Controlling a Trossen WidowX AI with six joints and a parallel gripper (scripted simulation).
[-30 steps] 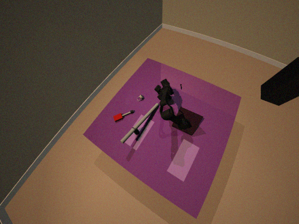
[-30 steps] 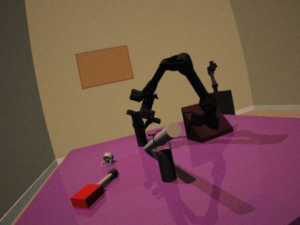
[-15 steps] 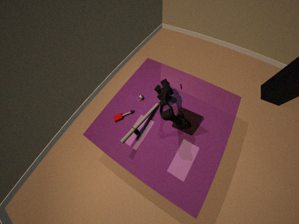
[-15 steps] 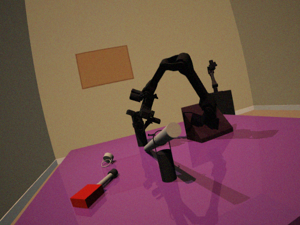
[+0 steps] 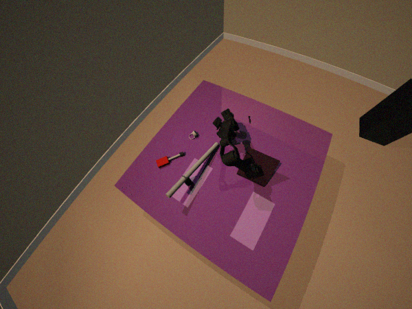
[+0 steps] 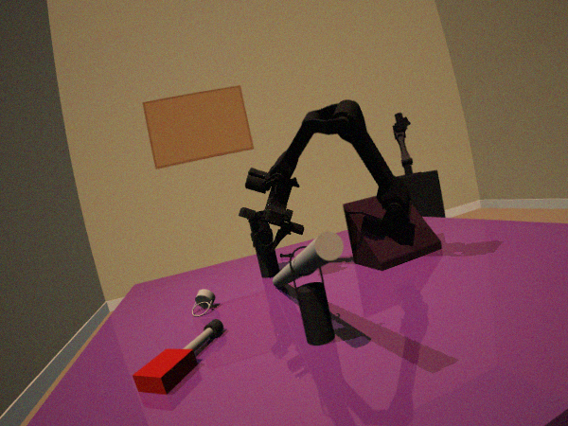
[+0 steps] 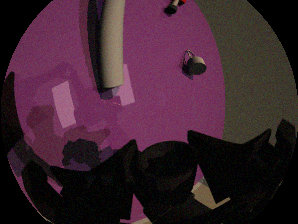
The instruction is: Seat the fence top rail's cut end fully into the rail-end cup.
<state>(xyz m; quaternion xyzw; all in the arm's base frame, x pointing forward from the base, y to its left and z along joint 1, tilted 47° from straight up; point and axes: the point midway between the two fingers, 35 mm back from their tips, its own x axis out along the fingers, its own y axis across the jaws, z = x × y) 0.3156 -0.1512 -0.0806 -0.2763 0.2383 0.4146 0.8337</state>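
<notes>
My gripper tip is now 30 mm below the dark rail-end cup, 20 mm to the left of it and 20 mm past it. Round my gripper tip: small dark peg (280 mm to the right, 160 mm behind, 90 mm below); wire ring (210 mm ahead, 90 mm below, 70 mm to the left); red-headed tool (310 mm to the left, 260 mm ahead, 90 mm below).
</notes>
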